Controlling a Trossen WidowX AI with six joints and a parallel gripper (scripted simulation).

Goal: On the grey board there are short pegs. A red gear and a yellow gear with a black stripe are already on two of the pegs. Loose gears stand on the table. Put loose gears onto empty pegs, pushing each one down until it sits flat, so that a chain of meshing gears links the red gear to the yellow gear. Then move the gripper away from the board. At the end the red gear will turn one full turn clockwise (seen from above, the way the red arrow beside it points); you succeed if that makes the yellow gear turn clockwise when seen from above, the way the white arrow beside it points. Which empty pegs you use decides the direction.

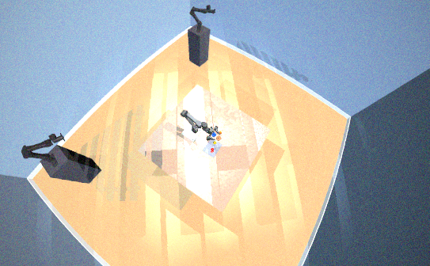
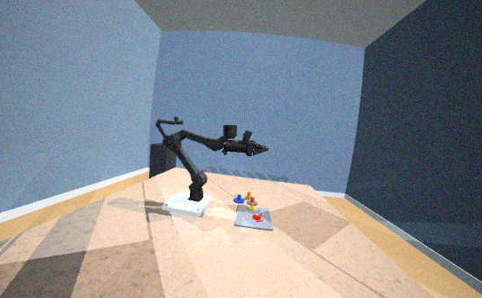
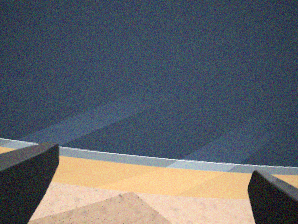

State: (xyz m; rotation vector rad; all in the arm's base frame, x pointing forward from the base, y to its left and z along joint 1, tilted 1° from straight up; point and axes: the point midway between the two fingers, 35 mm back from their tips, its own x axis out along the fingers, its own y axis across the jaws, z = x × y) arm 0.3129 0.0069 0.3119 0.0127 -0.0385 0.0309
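My gripper tip is 40 mm past the large brown gear, 120 mm to the right of it and 330 mm above it. Also, from my gripper tip: white arrow (50 mm behind, 60 mm to the left, 330 mm below); then red gear (10 mm behind, 60 mm to the right, 330 mm below); then yellow gear (40 mm behind, 30 mm to the left, 330 mm below).
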